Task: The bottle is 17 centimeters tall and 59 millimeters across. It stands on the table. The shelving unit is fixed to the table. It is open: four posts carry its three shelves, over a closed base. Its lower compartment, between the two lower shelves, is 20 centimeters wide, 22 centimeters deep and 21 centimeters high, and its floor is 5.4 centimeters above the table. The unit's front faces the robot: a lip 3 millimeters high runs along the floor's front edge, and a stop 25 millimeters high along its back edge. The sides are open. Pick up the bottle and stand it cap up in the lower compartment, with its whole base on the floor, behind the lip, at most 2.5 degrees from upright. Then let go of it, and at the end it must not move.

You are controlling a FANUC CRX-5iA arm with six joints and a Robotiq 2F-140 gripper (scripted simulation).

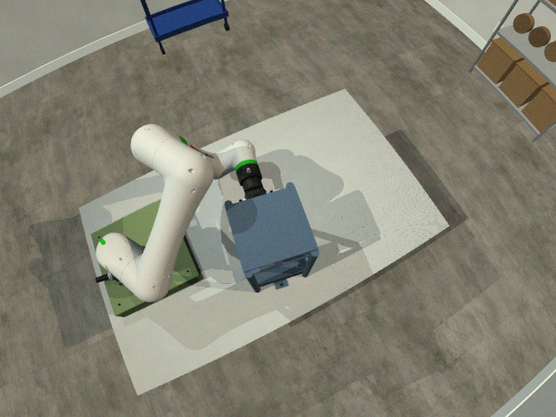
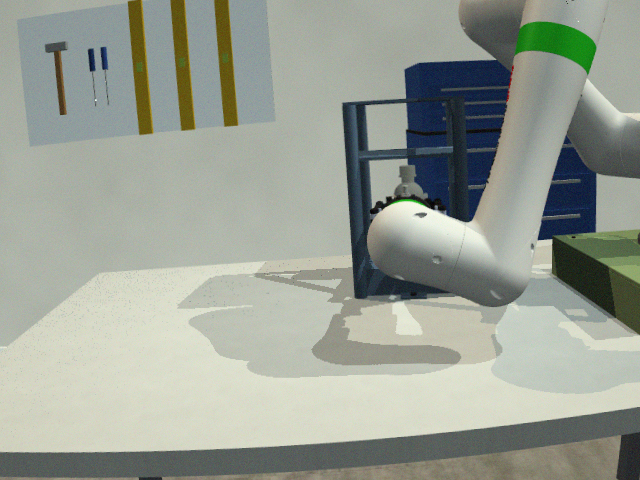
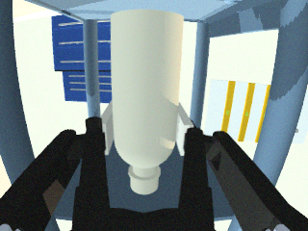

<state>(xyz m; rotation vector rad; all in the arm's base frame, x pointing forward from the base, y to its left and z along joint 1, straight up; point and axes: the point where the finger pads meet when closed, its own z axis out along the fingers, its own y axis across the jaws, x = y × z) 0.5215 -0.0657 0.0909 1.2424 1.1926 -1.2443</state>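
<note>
Now: hand 6 cm to the left of the shelving unit and 1 cm below it. From my hand the other things lie so: bottle (1 cm above).
</note>
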